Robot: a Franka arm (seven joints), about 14 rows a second.
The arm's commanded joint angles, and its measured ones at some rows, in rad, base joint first. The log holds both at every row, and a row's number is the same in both.
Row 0, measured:
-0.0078, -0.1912, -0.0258, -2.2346, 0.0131, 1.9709, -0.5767
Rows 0 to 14, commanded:
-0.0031, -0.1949, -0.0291, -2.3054, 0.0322, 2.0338, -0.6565
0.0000, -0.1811, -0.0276, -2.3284, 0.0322, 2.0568, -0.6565
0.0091, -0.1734, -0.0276, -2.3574, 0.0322, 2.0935, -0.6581
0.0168, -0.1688, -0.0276, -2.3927, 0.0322, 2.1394, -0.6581
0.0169, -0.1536, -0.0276, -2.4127, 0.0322, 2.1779, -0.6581
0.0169, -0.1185, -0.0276, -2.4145, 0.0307, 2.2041, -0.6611
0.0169, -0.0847, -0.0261, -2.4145, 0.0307, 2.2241, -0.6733
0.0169, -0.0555, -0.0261, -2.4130, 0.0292, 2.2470, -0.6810
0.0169, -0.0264, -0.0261, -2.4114, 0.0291, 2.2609, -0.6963
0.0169, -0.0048, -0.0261, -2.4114, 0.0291, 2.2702, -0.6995
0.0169, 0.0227, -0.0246, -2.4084, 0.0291, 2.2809, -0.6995
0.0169, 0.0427, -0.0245, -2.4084, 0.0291, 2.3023, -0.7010
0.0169, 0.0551, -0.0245, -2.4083, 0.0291, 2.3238, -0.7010
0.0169, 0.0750, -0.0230, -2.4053, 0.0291, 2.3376, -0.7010
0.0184, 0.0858, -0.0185, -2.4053, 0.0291, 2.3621, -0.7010
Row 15, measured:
0.0129, 0.0624, -0.0206, -2.4124, 0.0148, 2.3221, -0.6753
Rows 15 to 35, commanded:
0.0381, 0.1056, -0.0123, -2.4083, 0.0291, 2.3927, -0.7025
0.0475, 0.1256, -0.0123, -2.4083, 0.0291, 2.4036, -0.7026
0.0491, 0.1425, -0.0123, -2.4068, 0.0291, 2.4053, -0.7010
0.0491, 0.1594, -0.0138, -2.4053, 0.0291, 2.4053, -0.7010
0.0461, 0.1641, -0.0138, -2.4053, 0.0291, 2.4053, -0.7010
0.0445, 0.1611, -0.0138, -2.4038, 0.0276, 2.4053, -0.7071
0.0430, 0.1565, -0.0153, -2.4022, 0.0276, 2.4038, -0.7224
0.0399, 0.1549, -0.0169, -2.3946, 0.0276, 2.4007, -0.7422
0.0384, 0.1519, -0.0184, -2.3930, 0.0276, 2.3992, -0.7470
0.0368, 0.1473, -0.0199, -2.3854, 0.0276, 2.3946, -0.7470
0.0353, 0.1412, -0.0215, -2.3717, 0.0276, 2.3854, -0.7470
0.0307, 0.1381, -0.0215, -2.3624, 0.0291, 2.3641, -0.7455
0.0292, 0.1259, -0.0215, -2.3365, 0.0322, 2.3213, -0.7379
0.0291, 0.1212, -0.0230, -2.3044, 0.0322, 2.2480, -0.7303
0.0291, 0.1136, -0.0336, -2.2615, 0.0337, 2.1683, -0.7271
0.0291, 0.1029, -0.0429, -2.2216, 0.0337, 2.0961, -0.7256
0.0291, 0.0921, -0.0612, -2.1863, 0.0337, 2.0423, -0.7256
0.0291, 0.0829, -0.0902, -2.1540, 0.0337, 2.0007, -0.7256
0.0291, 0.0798, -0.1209, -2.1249, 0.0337, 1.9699, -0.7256
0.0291, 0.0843, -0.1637, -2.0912, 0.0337, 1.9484, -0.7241
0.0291, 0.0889, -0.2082, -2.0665, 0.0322, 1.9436, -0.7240
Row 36, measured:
0.0315, 0.0818, -0.1386, -2.1229, 0.0168, 1.9846, -0.7089
